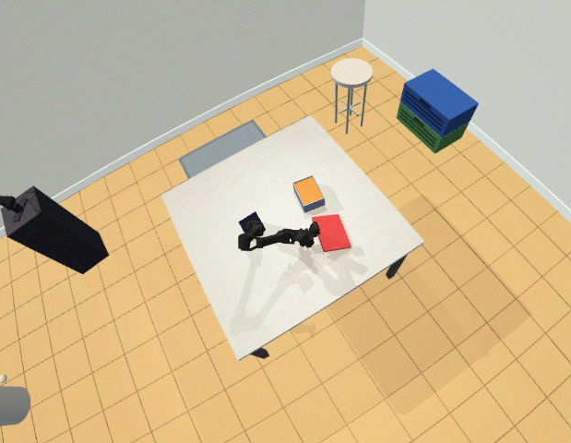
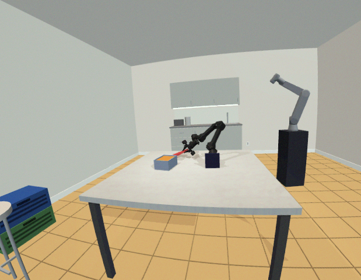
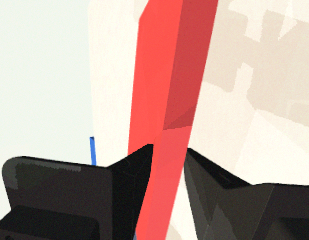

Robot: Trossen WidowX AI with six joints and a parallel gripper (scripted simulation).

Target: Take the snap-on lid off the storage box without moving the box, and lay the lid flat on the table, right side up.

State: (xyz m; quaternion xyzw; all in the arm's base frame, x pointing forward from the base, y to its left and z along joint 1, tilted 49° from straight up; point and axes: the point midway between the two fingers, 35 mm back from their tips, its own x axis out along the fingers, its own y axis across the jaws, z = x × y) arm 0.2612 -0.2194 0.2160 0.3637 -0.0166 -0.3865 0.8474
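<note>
The lid is 70 mm ahead of my gripper tip, 30 mm to the right of it and 30 mm below it. The rest, counted from my gripper tip: storage box: 140 mm ahead, 280 mm to the left, 30 mm below.
</note>
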